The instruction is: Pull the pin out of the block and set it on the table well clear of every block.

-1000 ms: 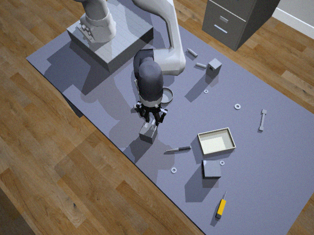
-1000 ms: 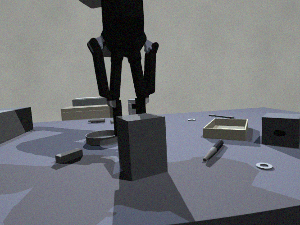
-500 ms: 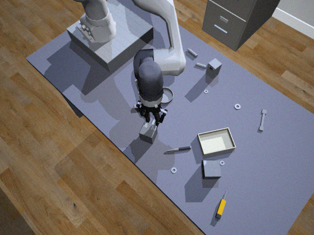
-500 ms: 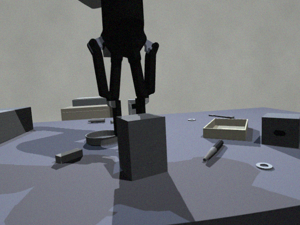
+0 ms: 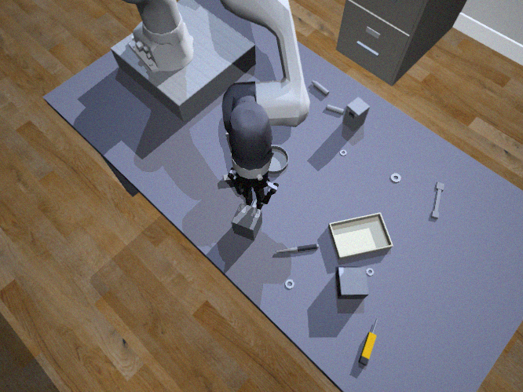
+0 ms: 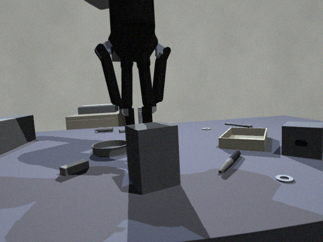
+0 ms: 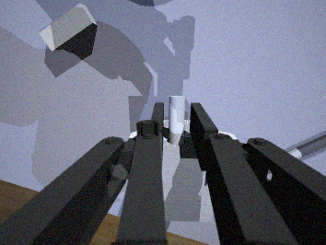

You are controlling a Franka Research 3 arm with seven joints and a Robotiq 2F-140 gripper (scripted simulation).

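Right now my hand is 13 cm past the small bar, 4 cm to the right of it and 8 cm above it. Also, from my hand: round dish: 7 cm behind, 17 cm to the left, 7 cm below; then washer: 21 cm ahead, 10 cm to the right, 8 cm below; then cream tray: 27 cm ahead, 13 cm to the left, 7 cm below.
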